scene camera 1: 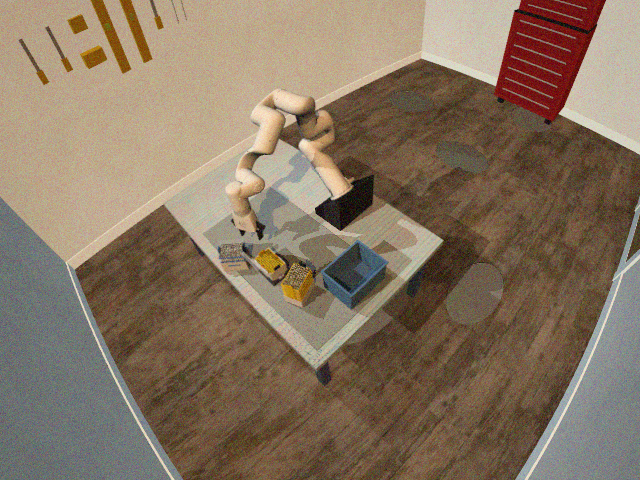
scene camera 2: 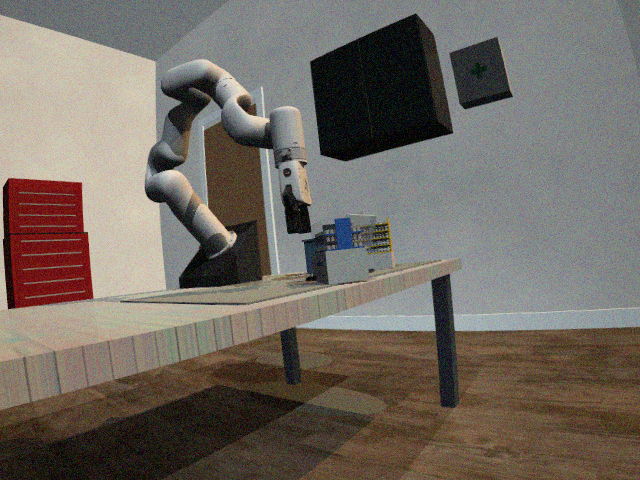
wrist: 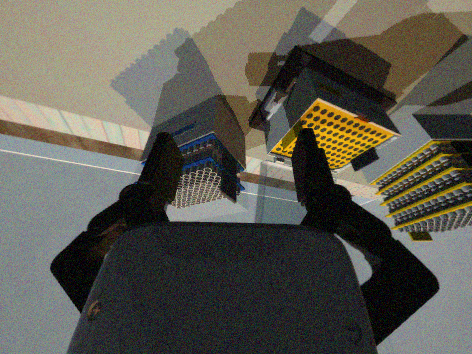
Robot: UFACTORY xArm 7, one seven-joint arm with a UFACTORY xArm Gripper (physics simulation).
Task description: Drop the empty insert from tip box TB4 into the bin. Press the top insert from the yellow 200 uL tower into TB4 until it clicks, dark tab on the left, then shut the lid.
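Observation:
Tip box TB4 (scene camera 1: 279, 274) (wrist: 325, 85) stands between two tip towers, its clear lid open. The yellow perforated insert (scene camera 1: 268, 259) (wrist: 347, 135) sits in it, with no tips seen in its holes. The yellow tower (scene camera 1: 297, 284) (scene camera 2: 383, 238) (wrist: 430, 192) holds several stacked inserts of tips. The blue bin (scene camera 1: 338, 290) stands beside this tower. My gripper (scene camera 1: 251, 236) (scene camera 2: 298, 230) (wrist: 234, 144) is open and empty, in the air above the area near the blue tower and TB4. In the wrist view its right fingertip overlaps the left edge of the yellow insert.
A tower with blue inserts (scene camera 1: 232, 257) (scene camera 2: 343, 234) (wrist: 197, 187) stands on the other side of TB4, near the table edge. The towers, TB4 and the bin share a grey mat (scene camera 1: 315, 333) on the table. A black block (scene camera 1: 354, 202) stands by the arm's base.

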